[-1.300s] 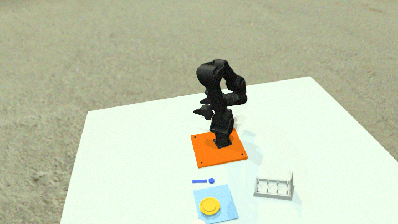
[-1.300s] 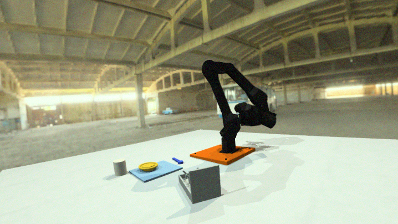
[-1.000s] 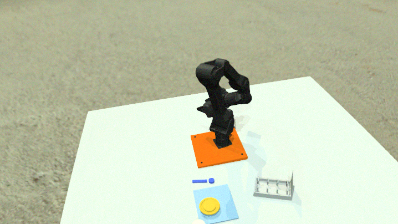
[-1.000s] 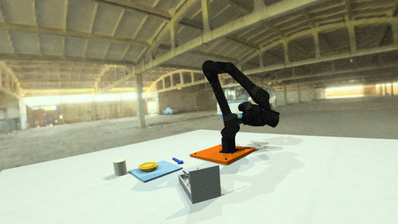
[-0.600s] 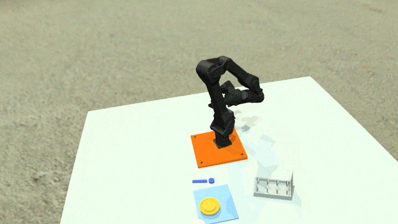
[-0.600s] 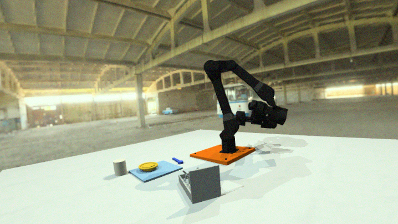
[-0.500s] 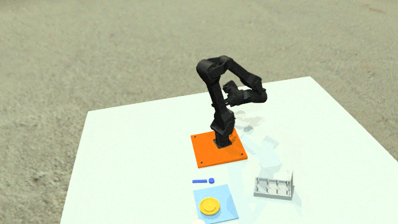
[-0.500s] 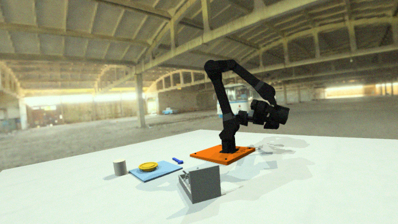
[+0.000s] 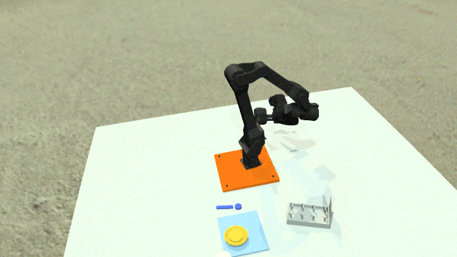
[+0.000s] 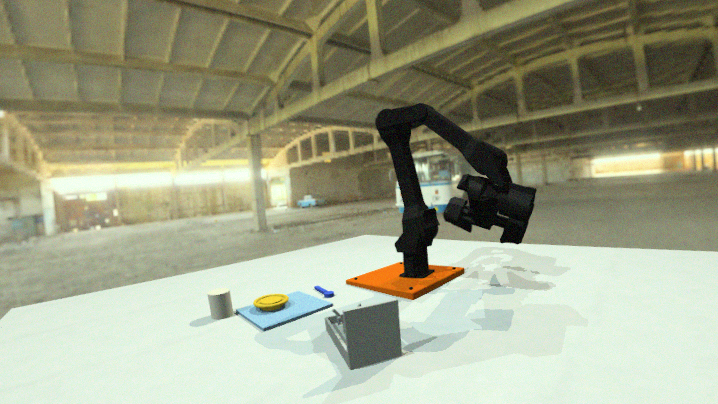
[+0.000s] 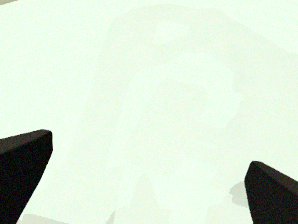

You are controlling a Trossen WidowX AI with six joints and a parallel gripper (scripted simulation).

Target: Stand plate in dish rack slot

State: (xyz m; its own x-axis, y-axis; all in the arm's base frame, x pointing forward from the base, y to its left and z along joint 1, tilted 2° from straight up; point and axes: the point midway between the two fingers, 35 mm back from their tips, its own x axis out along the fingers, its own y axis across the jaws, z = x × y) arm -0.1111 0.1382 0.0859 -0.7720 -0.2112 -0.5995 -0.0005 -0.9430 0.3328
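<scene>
Right now my gripper tip is 45 cm short of the grey dish rack, 6 cm to the left of it and 6 cm above it. Round my gripper tip: yellow plate: 43 cm ahead, 30 cm to the right, 6 cm below; blue spoon: 31 cm ahead, 27 cm to the right, 8 cm below; beige cylinder: 51 cm ahead, 37 cm to the right, 5 cm below.
</scene>
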